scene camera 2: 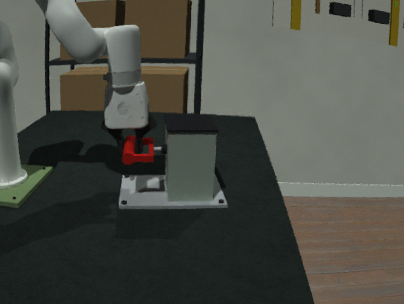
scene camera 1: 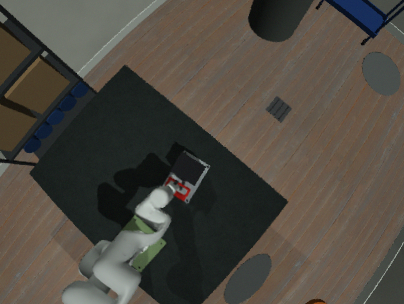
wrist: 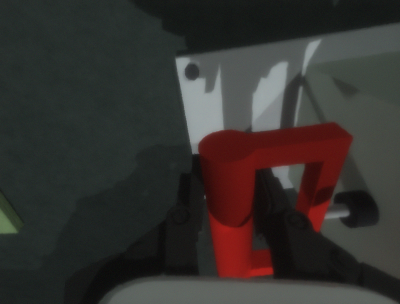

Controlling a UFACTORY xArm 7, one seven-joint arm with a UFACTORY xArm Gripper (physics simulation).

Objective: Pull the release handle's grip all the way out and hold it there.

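Note:
The release handle's red grip (scene camera 1: 183, 192) (scene camera 2: 129, 152) (wrist: 230, 200) is a thick round bar joined to a red rectangular frame. A short metal rod (scene camera 2: 158, 149) (wrist: 337, 212) runs from that frame to a dark collar on the pale grey-green housing (scene camera 2: 191, 167) (wrist: 372, 135), which has a black top. The housing stands on a light grey base plate (scene camera 2: 145, 201) (wrist: 200, 112). My gripper (scene camera 2: 131, 142) (wrist: 226, 171) is shut on the grip bar, one dark finger on its outer side and the other inside the red frame. The arm's wrist hides part of the handle in scene camera 1.
A black mat (scene camera 1: 125, 100) (scene camera 2: 225, 260) lies under the housing and the arm's green base plate (scene camera 1: 150, 255) (scene camera 2: 25, 187). A shelf rack (scene camera 2: 199, 75) with brown boxes (scene camera 2: 165, 90) stands beyond the mat. A dark round bin (scene camera 1: 277, 22) stands on the floor.

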